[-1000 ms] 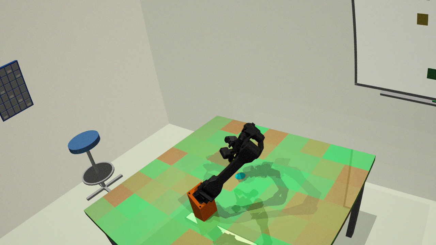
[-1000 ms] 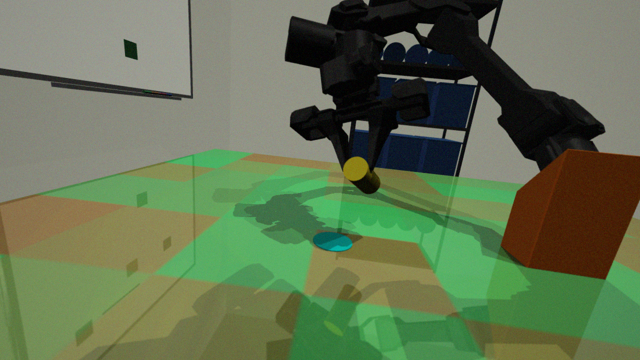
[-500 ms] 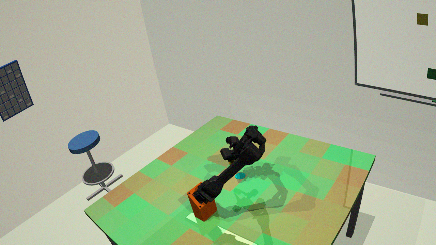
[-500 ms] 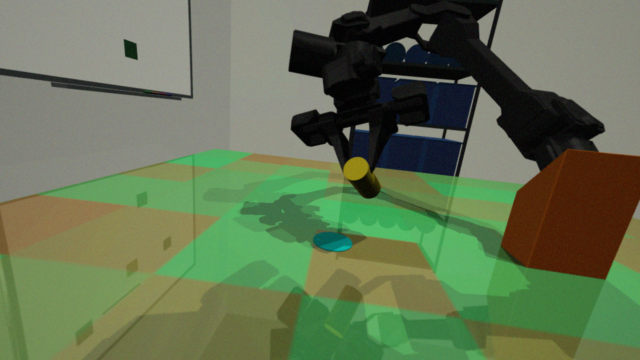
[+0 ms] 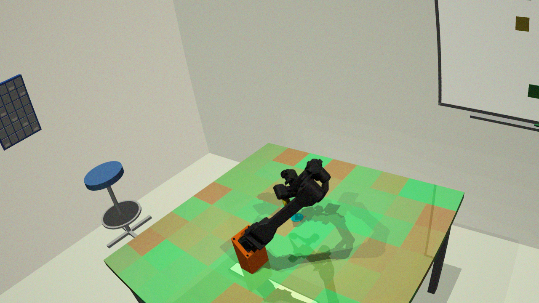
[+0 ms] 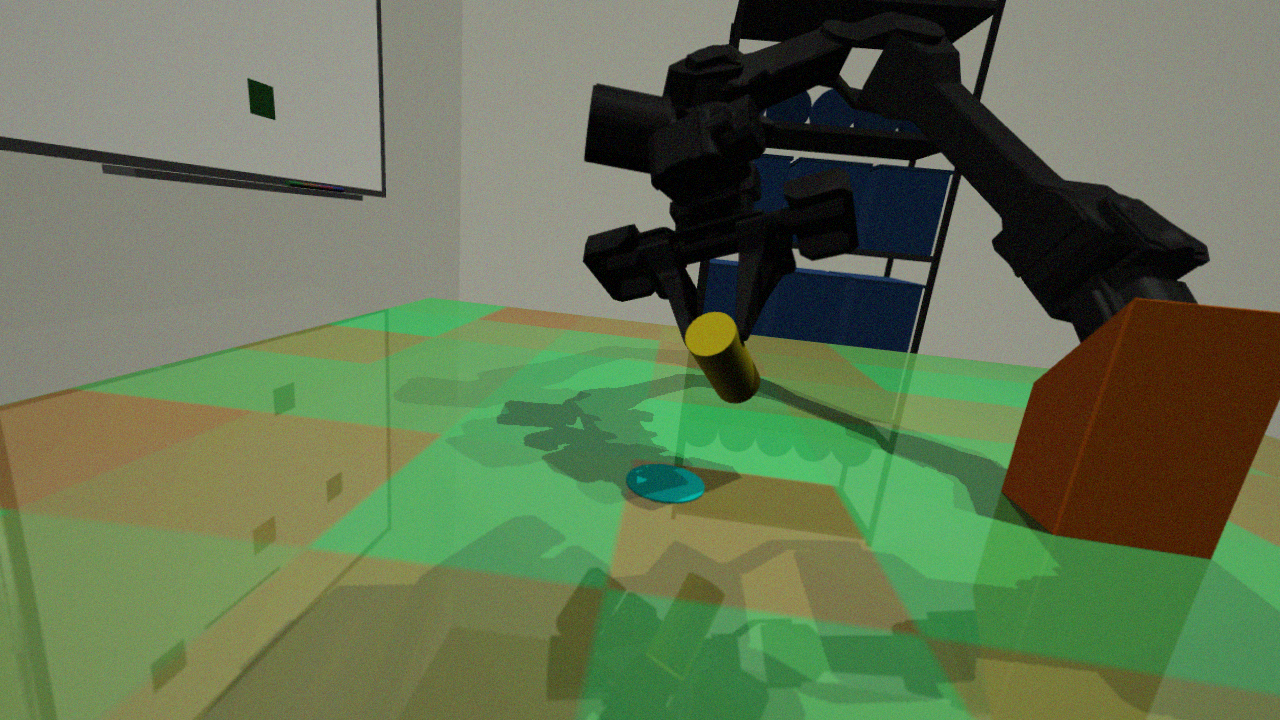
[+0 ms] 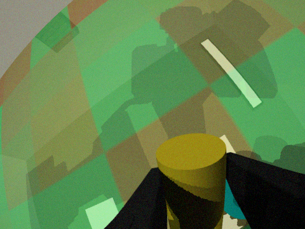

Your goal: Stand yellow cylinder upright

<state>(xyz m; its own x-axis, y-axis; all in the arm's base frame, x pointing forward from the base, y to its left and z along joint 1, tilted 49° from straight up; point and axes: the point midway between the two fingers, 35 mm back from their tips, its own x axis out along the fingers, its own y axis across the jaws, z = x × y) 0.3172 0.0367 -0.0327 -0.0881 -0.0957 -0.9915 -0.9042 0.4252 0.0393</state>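
Now: gripper tip 2 cm short of the cyan circle, 3 cm to the left of it and 12 cm above it. Also, from my gripper tip: yellow tall cylinder 1 cm behind, 1 cm to the right, 1 cm below.
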